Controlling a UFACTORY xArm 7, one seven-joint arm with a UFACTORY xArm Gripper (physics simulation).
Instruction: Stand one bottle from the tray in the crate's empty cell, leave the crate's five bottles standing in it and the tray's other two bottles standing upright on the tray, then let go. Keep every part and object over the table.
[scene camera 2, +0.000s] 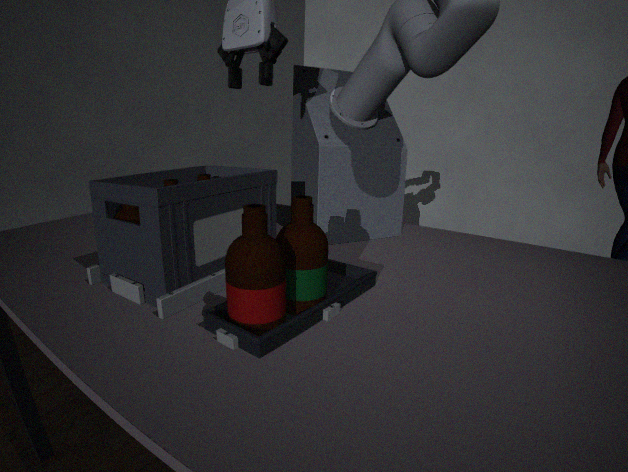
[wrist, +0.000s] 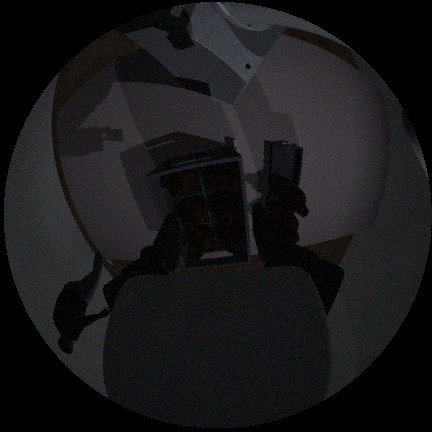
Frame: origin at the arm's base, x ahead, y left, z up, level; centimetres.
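Seen in the pictures: gripper, fingertip midpoint: (scene camera 2: 249, 86) (wrist: 214, 221); arm's base, origin of the base link: (scene camera 2: 353, 108).
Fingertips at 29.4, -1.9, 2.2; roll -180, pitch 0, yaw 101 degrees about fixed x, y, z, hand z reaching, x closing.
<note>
Pixels of each thing's top centre, then the offset from my fingertips to it, as dx, dy, dz. "*": a spot on its surface instead.
- grey crate, middle of its top: (scene camera 2: 187, 174) (wrist: 204, 226) +12.1, -1.9, -15.3
- red-labelled brown bottle, middle of its top: (scene camera 2: 254, 205) (wrist: 295, 239) +16.7, +22.0, -16.9
- green-labelled brown bottle, middle of its top: (scene camera 2: 302, 196) (wrist: 304, 212) +8.1, +21.4, -16.9
- dark tray, middle of its top: (scene camera 2: 300, 289) (wrist: 284, 188) +7.8, +21.2, -30.3
- long pale rail, surface spot: (scene camera 2: 190, 294) * +19.7, +10.5, -31.0
The grey crate (scene camera 2: 129, 248) (wrist: 245, 200) stands upright on the table. Bottle tops (scene camera 2: 170, 182) (wrist: 220, 181) show inside it; the wrist view is too dark to count them or tell whether every cell is filled. A red-labelled brown bottle (scene camera 2: 256, 305) and a green-labelled brown bottle (scene camera 2: 310, 284) stand upright at the near end of the dark tray (scene camera 2: 357, 287) (wrist: 283, 162). The tray's far part holds no visible bottle. My gripper (scene camera 2: 250, 81) (wrist: 214, 221) is open and empty, pointing down high above the crate, its fingers well apart from the bottles.
Low pale blocks (scene camera 2: 126, 289) and a long pale rail (scene camera 2: 190, 294) lie by the crate. Small pale blocks (scene camera 2: 226, 339) (scene camera 2: 331, 311) touch the tray's sides. The robot's base (scene camera 2: 360, 203) stands behind. A person (scene camera 2: 616, 167) (wrist: 72, 307) stands beyond the table.
</note>
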